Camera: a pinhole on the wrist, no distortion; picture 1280 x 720 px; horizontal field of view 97.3 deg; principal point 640.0 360.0 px. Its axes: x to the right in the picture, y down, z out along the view. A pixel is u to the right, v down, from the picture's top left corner.
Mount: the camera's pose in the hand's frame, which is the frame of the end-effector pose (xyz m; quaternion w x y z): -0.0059 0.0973 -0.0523 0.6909 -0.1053 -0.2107 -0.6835
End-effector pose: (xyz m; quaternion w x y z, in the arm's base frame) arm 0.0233 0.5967 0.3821 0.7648 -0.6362 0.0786 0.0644
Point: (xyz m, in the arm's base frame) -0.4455 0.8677 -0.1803
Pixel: 134.9 31.0
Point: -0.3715 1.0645 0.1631
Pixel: 598.6 110.1
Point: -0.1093 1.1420 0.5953
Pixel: 1127.9 264.2
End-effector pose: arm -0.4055 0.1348 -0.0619 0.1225 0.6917 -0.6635 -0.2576
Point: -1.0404 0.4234 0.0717
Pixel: 333.6 125.2
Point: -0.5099 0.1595 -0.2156
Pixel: 1240.5 500.3
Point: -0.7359 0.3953 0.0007
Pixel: outside the picture
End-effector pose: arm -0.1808 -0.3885 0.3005 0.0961 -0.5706 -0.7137 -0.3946
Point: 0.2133 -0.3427 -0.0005
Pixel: 735.4 110.6
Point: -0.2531 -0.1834 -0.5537
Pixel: outside the picture
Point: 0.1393 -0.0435 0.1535
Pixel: 743.9 528.2
